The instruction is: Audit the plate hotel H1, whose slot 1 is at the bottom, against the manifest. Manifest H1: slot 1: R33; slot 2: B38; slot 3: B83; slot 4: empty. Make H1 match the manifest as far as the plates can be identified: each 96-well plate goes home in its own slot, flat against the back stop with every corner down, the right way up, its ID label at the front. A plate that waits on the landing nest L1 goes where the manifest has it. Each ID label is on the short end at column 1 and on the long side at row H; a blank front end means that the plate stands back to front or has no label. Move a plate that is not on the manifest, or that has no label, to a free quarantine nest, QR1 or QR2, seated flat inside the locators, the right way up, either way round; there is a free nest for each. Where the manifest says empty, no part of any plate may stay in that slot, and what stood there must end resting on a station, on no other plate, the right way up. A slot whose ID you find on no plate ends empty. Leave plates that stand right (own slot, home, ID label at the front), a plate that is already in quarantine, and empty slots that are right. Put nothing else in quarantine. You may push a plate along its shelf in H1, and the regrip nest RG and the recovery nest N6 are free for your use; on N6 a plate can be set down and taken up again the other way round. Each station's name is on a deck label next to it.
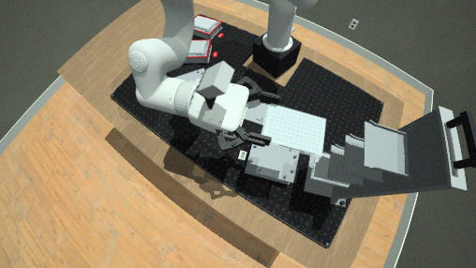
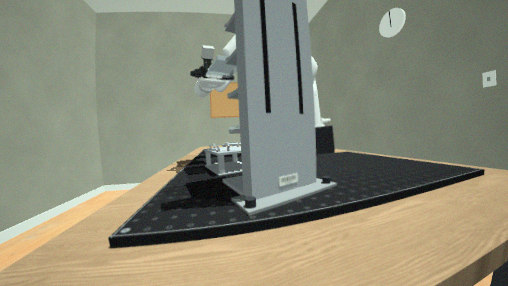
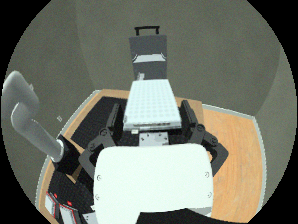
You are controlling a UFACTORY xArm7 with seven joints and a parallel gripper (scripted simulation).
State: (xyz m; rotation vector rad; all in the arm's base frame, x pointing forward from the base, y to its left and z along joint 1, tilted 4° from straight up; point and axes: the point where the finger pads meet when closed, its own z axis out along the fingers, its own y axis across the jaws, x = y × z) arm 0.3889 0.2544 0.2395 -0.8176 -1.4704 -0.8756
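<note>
The white 96-well plate lies 50 mm to the left of my hand, 30 mm behind it and 20 mm below it. The rest, counted from my hand: grey plate (210 mm to the left, 210 mm below, 110 mm behind); then red-edged quarantine nest (670 mm to the right, 330 mm behind, 290 mm below); then plate hotel H1 (280 mm to the left, 150 mm behind, 120 mm below).
</note>
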